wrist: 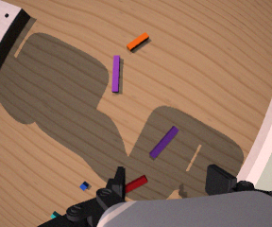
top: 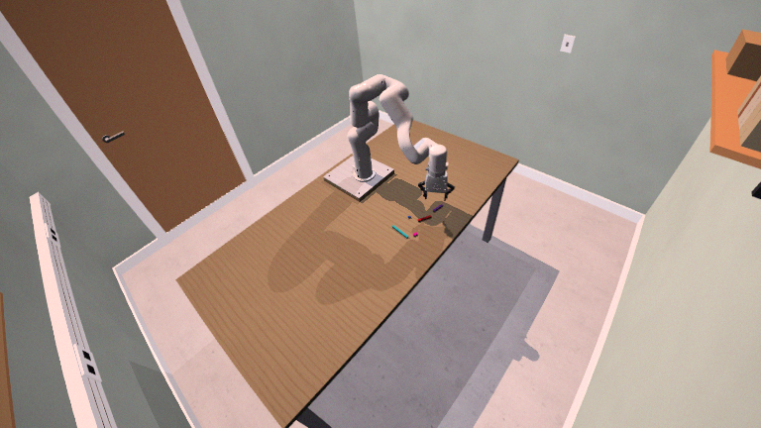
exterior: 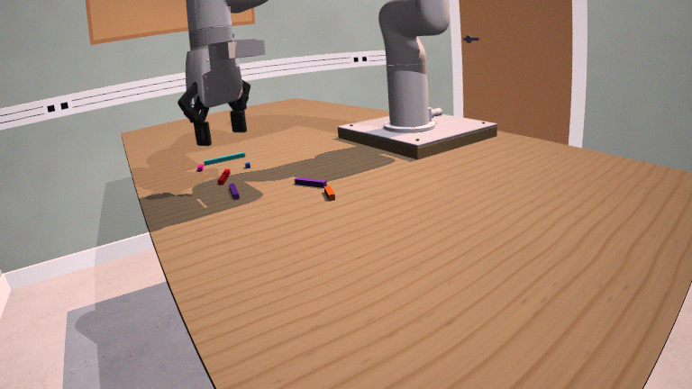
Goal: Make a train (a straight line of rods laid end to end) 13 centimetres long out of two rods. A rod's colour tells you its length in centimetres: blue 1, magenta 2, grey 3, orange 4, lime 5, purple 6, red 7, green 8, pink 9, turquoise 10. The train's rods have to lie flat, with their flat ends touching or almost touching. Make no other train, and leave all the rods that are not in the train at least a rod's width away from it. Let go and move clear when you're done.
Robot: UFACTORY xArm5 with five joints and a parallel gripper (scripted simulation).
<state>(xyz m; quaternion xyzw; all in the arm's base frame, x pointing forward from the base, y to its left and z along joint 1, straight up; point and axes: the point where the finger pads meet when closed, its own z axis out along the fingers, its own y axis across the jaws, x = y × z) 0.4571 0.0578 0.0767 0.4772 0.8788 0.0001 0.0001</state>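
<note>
Right now the red rod is 1 cm behind my hand, 7 cm to the right of it and 10 cm below it. From my hand the other things lie so: orange rod: 13 cm behind, 14 cm to the left, 10 cm below; magenta rod: 3 cm ahead, 18 cm to the right, 10 cm below; blue rod: 7 cm behind, 11 cm to the right, 10 cm below.
</note>
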